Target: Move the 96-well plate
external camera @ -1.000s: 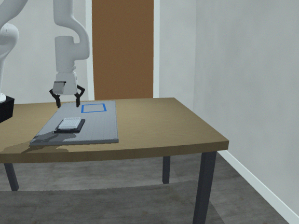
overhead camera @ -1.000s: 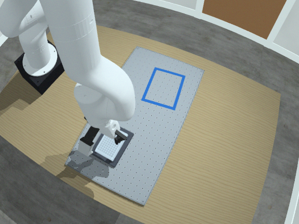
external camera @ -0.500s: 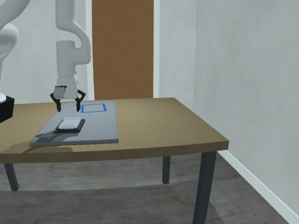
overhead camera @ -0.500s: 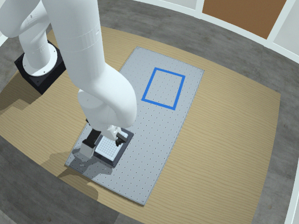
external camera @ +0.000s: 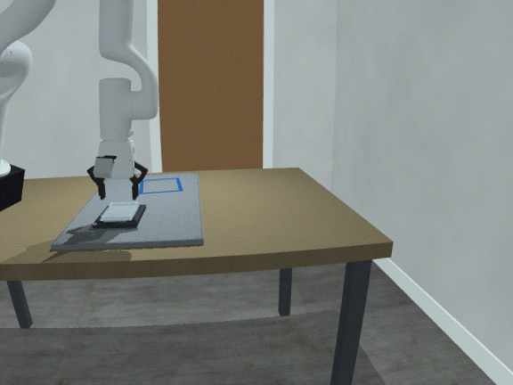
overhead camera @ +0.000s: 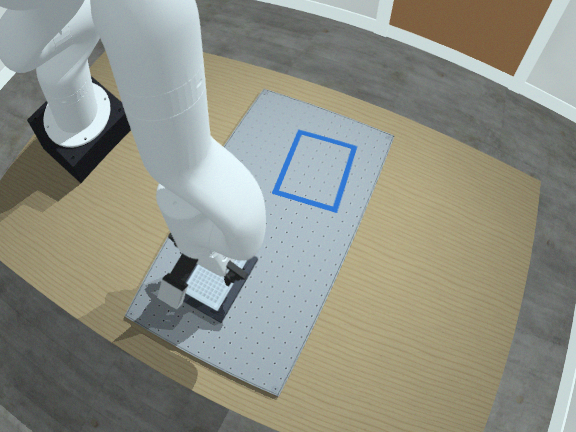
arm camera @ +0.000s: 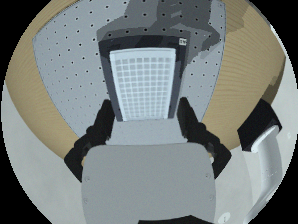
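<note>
The 96-well plate is 5 cm below my hand. Round my hand: plate nest N1 (6 cm below).
</note>
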